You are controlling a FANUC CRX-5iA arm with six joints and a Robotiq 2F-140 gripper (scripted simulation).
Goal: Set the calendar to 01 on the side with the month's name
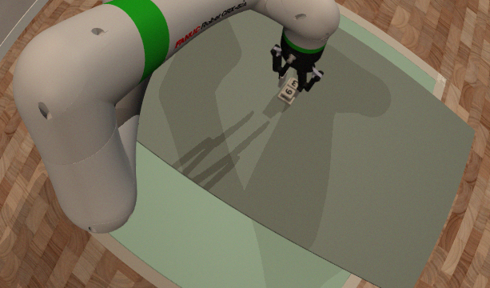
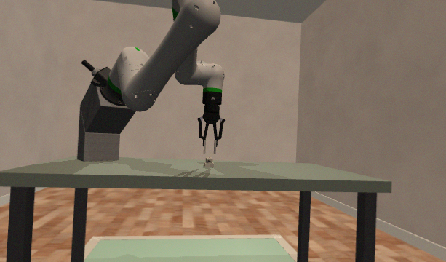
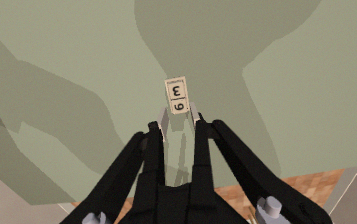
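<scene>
Right now the calendar tray is 20 mm to the left of my hand and 80 mm below it.
</scene>
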